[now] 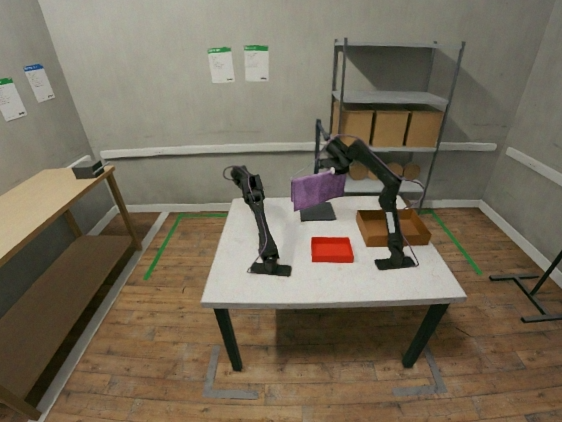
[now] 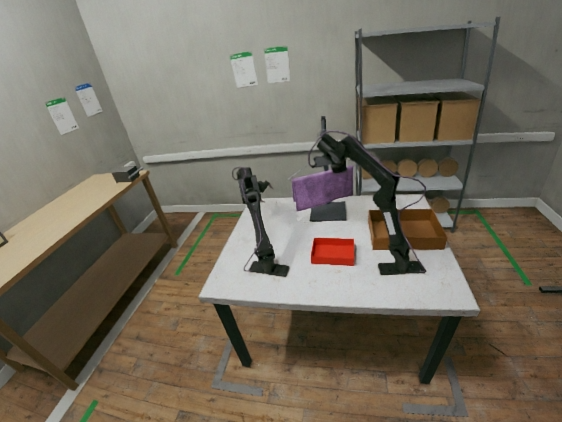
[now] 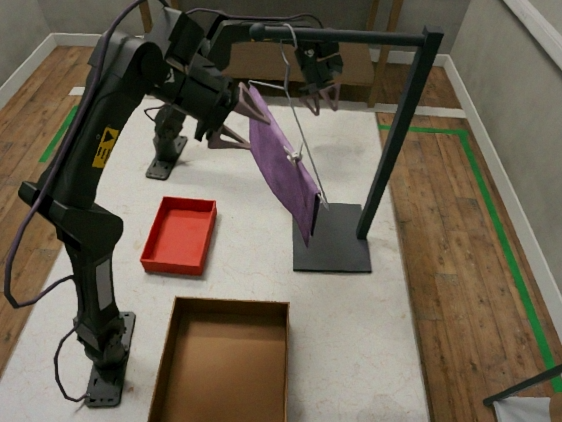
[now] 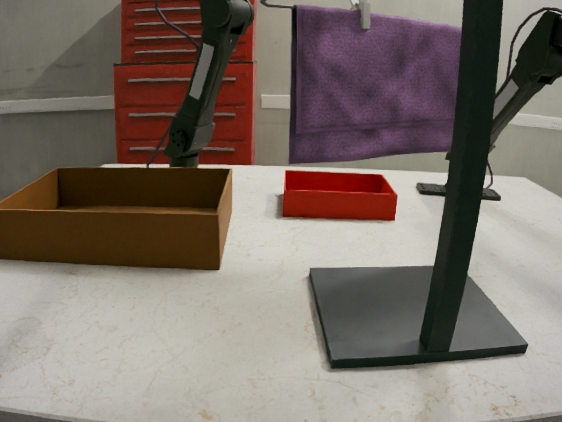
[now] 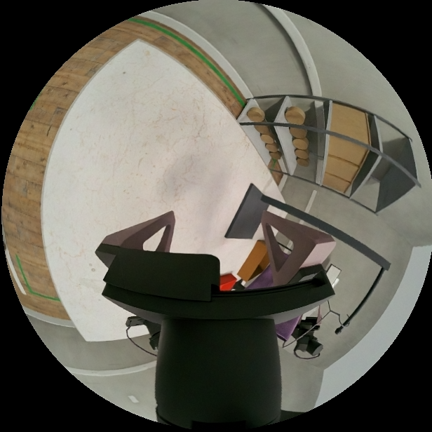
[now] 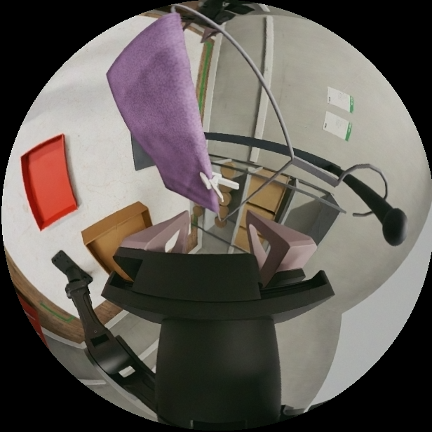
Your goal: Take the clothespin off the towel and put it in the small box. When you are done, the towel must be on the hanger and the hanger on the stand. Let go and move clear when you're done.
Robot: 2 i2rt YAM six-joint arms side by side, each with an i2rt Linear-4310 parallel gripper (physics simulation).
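Note:
The purple towel [image 1: 315, 191] [image 3: 275, 160] [image 4: 375, 75] [image 6: 155, 95] is folded over the wire hanger [image 3: 287, 75] [image 6: 315, 171], which is turned at an angle. The hanger's hook is over the arm of the dark stand [image 3: 399, 130] [image 4: 462, 200]. The white clothespin [image 3: 294, 155] [image 4: 365, 15] [image 6: 215, 184] is clipped on the towel's top edge. My right gripper [image 3: 259, 135] [image 6: 217, 214] is partly open and empty, beside the towel, with the clothespin ahead of its fingers. My left gripper [image 3: 326, 111] [image 5: 217, 215] is wide open and empty, beyond the towel. The small red box [image 1: 332, 258] [image 3: 172, 267] [image 4: 340, 205] stands on the table.
A larger brown open box [image 1: 400, 239] [image 3: 231, 306] [image 4: 115, 240] stands on the table [image 1: 280, 290] near my right arm's base. The stand's flat base [image 3: 332, 255] lies below the towel. The stand's arm ends in a ball [image 6: 394, 227] near my right gripper.

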